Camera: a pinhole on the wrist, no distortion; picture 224 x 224 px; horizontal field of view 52.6 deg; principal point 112.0 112.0 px. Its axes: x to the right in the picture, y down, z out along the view. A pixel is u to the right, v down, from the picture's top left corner.
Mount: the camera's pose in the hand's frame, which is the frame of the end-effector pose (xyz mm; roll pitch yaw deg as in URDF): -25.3 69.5 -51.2 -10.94 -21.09 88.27
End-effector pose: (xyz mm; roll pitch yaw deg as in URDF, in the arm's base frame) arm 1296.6 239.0 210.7 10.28 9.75 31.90
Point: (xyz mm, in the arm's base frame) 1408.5 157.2 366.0
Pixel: 51.0 19.7
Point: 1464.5 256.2 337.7
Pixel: outside the picture
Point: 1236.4 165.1 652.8
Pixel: 180.9 136.2
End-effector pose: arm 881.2 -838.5 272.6 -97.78 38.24 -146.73
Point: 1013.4 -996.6 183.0
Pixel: 194.1 7.0
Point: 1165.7 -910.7 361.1
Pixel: 149.4 208.1
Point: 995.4 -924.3 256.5
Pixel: 142.8 69.9
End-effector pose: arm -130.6 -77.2 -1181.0 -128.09 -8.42 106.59
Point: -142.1 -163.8 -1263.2
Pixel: 125.0 176.0
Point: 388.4 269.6 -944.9
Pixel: behind the camera
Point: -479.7 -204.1 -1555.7
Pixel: 194.6 90.2
